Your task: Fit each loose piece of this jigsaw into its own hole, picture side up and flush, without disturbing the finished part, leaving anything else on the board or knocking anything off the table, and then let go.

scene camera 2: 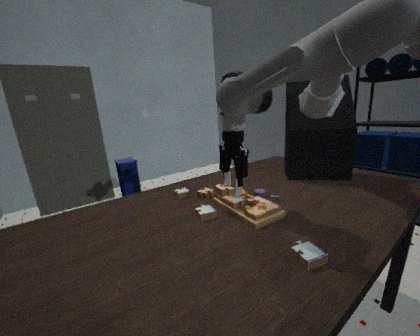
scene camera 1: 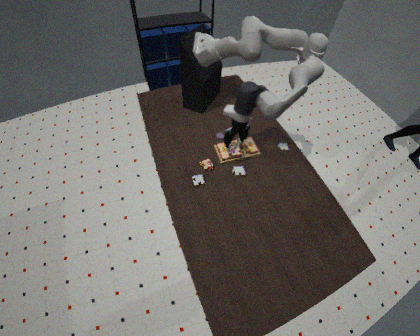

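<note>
The wooden jigsaw board [scene camera 1: 239,159] [scene camera 2: 263,223] lies on the dark table with colourful pieces set in it. My gripper [scene camera 1: 235,141] [scene camera 2: 233,187] points straight down over the board's left part and is shut on a jigsaw piece [scene camera 1: 234,146] [scene camera 2: 229,191] that sits at board level, picture side up. Loose pieces lie on the table. One picture-up piece [scene camera 1: 206,163] [scene camera 2: 205,193] is left of the board. Pale-faced pieces lie at the front left [scene camera 1: 198,179] [scene camera 2: 182,192], just in front of the board [scene camera 1: 239,170] [scene camera 2: 206,212], and apart on the right [scene camera 1: 283,146] [scene camera 2: 309,255].
A small purple disc [scene camera 1: 219,135] [scene camera 2: 260,192] lies behind the board, with a small grey bit [scene camera 2: 274,198] near it. A tall black box [scene camera 1: 199,80] [scene camera 2: 319,147] stands at the table's back. A dark shelf rack [scene camera 1: 135,30] with blue bins stands behind it. A blue bin [scene camera 2: 127,175] stands on the floor.
</note>
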